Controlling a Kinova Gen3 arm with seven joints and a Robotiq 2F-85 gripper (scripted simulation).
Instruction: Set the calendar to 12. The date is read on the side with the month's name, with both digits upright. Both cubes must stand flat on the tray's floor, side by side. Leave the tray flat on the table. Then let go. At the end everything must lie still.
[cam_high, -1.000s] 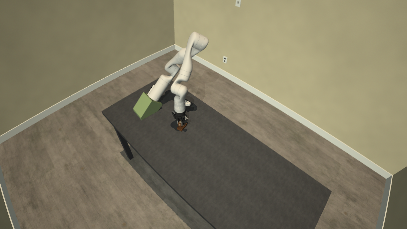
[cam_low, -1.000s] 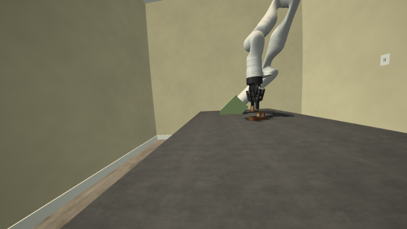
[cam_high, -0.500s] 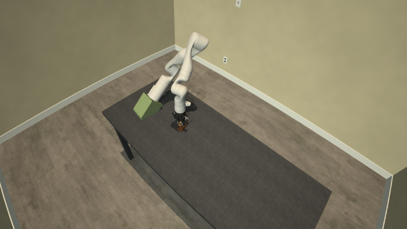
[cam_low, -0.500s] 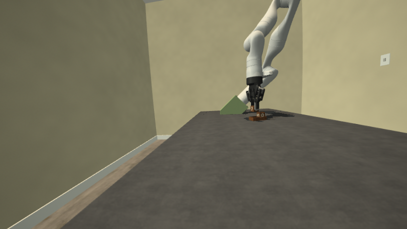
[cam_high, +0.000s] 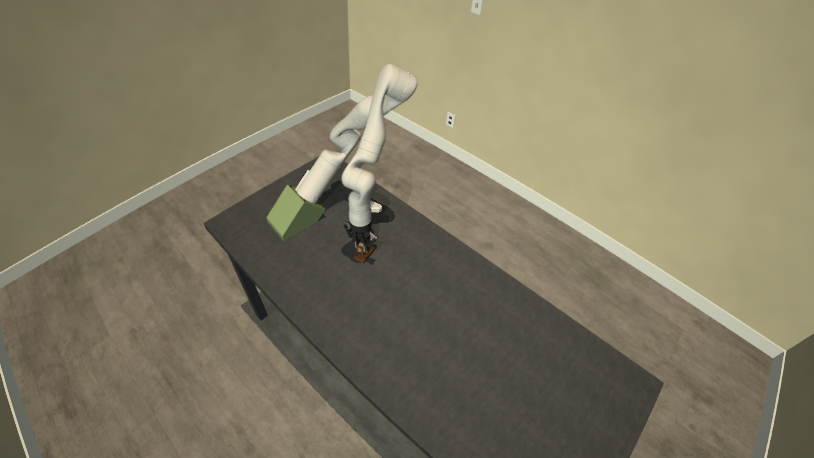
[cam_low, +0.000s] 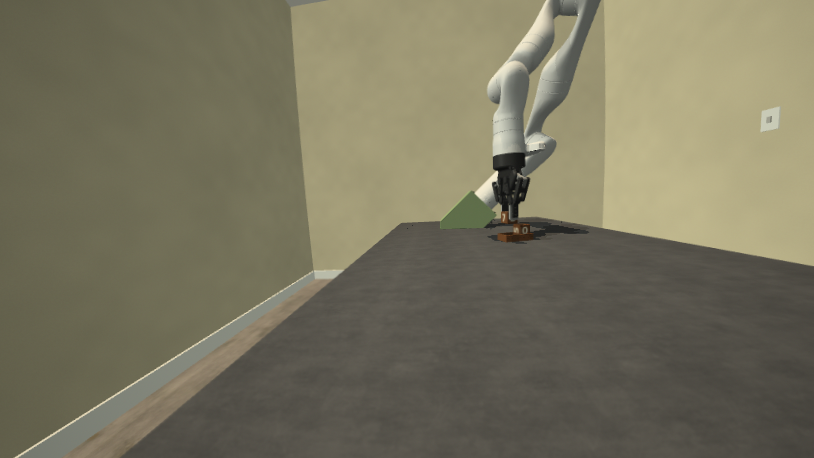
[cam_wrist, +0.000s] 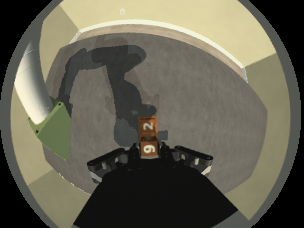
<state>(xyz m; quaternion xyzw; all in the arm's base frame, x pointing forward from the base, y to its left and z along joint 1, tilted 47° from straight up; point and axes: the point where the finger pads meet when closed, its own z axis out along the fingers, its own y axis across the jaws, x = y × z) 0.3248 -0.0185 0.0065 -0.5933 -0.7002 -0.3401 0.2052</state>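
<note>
Now: hand 2 cm to the right of the brown calendar tray and 6 cm above it.
</note>
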